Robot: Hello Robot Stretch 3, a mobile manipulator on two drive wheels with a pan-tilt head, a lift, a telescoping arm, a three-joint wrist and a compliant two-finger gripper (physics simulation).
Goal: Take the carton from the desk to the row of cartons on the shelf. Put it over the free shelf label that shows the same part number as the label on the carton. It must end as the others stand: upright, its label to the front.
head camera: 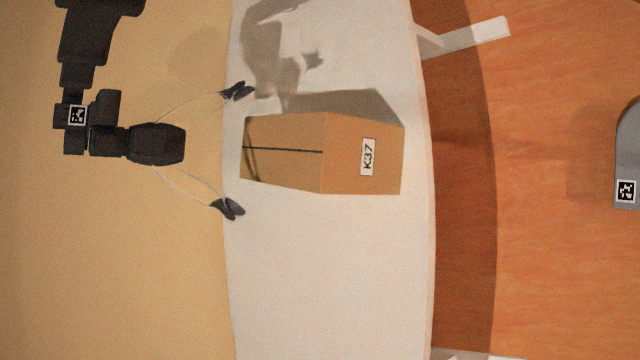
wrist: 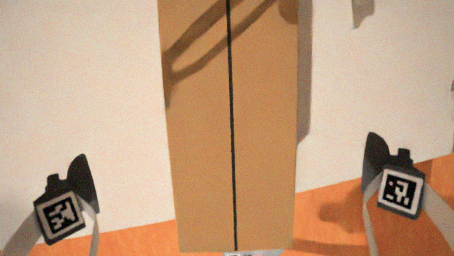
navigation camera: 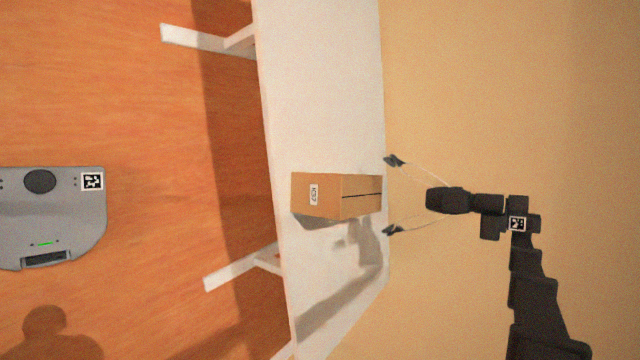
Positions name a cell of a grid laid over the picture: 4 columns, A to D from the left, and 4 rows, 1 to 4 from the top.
The gripper shows in the head camera view (B2), in the wrist view (C3) and in the navigation camera view (C3). A brown carton shows in the head camera view (C2), in the wrist view (C2) and in the navigation camera view (C3).
